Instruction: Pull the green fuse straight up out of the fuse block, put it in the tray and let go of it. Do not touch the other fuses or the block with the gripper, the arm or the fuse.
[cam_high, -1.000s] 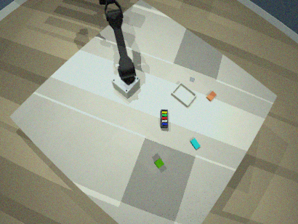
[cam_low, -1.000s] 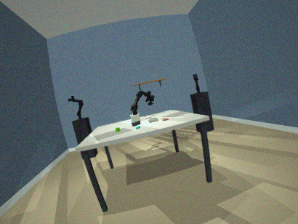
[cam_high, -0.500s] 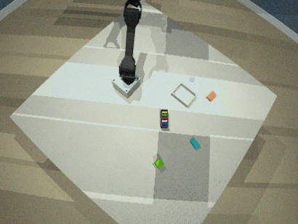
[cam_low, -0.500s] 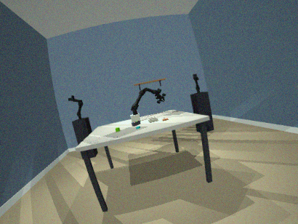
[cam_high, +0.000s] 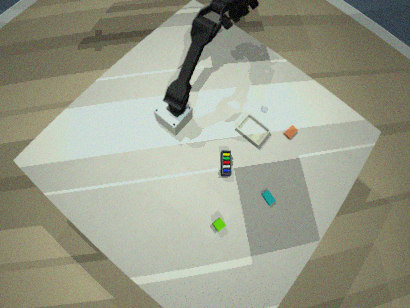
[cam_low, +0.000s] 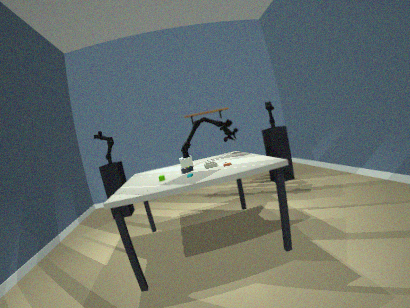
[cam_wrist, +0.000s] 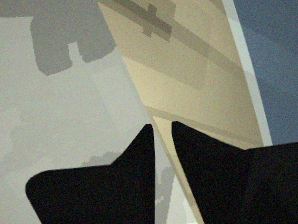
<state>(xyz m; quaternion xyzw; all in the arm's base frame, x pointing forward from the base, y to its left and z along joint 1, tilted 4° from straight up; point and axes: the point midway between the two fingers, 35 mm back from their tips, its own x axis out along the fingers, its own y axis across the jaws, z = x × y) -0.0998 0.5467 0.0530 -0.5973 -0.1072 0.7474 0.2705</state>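
My gripper tip is 400 mm short of the green fuse, 570 mm to the left of it and 130 mm above it. Round my gripper tip: shallow pale tray 410 mm ahead, 380 mm to the right, 150 mm below.
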